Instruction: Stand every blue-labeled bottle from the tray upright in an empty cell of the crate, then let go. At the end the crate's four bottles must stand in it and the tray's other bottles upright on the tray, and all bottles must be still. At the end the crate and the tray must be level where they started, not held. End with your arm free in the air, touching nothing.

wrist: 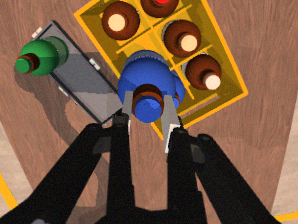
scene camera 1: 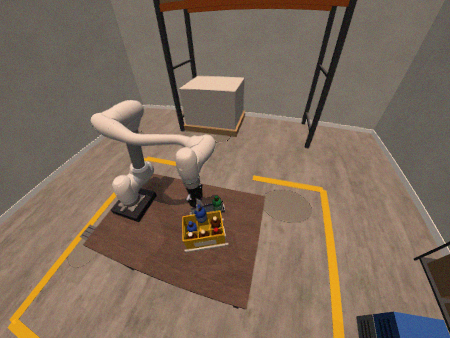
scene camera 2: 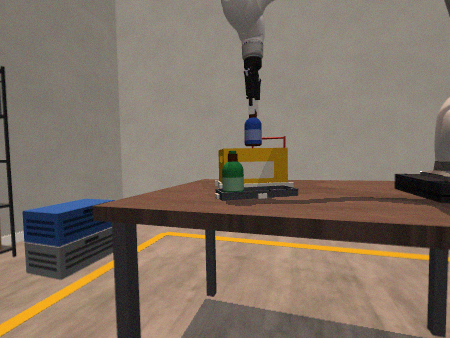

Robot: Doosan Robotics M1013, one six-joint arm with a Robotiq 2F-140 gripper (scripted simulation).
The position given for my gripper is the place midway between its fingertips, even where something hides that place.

Observation:
I see my gripper (scene camera 2: 253, 115), a blue-labeled bottle (wrist: 146, 73), a green-labeled bottle (scene camera 2: 232, 172) and a tray (scene camera 2: 281, 190).
The green-labeled bottle shows as well in the wrist view (wrist: 44, 55). The tray also shows in the wrist view (wrist: 85, 85). My gripper also shows in the wrist view (wrist: 147, 104).

